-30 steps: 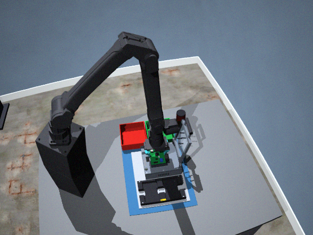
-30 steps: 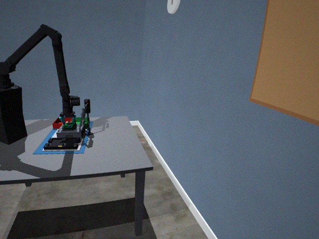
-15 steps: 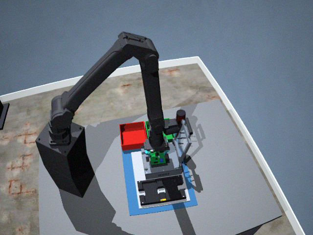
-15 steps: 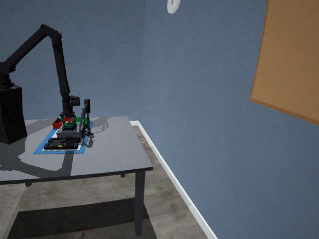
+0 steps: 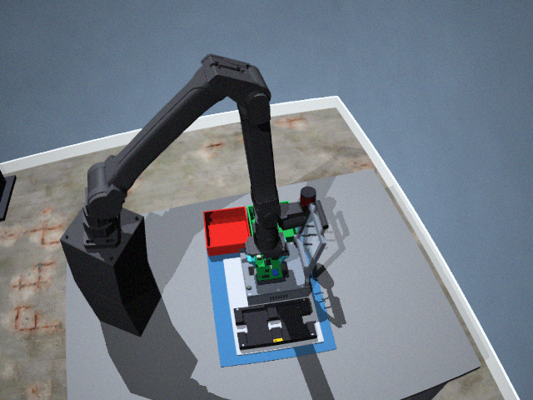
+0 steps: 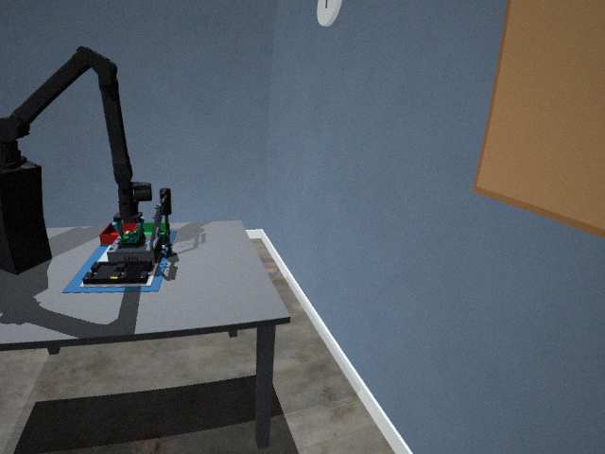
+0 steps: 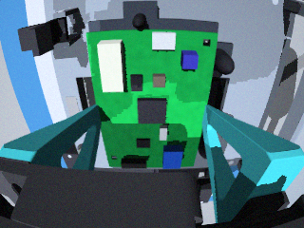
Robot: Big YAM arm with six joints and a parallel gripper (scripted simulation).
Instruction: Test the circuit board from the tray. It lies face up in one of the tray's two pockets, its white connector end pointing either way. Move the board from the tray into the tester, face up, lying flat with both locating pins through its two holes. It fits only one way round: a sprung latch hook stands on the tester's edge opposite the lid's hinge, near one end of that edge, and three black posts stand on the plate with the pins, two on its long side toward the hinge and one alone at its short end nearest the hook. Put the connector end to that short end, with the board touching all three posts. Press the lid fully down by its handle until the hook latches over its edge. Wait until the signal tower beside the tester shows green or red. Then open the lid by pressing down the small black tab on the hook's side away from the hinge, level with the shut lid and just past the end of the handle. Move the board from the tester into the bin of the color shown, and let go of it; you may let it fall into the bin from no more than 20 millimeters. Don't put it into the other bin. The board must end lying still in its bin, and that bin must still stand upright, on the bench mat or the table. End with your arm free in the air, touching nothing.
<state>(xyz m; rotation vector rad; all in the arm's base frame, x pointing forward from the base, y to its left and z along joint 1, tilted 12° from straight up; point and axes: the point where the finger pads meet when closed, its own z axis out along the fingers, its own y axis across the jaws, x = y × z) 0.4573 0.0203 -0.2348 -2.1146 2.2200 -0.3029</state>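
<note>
Now: hand right at the green circuit board. Also, from my hand: black latch hook (6 cm behind, 6 cm to the left); then clear lid (12 cm ahead, 1 cm to the right, 9 cm above); then green bin (6 cm ahead, 20 cm to the left, 7 cm below).
</note>
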